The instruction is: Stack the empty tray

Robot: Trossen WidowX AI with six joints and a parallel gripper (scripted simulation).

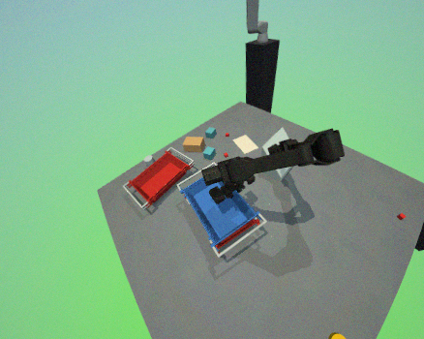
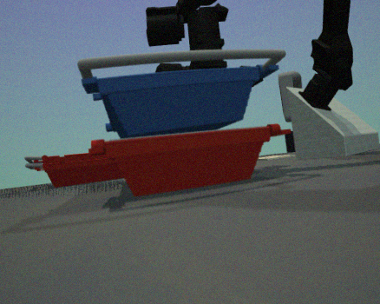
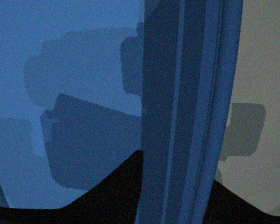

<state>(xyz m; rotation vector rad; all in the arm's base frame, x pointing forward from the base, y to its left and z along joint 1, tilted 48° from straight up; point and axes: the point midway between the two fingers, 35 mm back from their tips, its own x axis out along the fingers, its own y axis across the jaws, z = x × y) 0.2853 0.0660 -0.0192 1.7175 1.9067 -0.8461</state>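
The blue tray lies 80 mm ahead of my gripper tip, 10 mm to the right of it and 30 mm above it. Round my gripper tip: grey cylinder (220 mm ahead, 540 mm to the right, 50 mm below); cream sheet (330 mm behind, 270 mm to the right, 80 mm below); orange box (80 mm behind, 480 mm to the right, 50 mm below).
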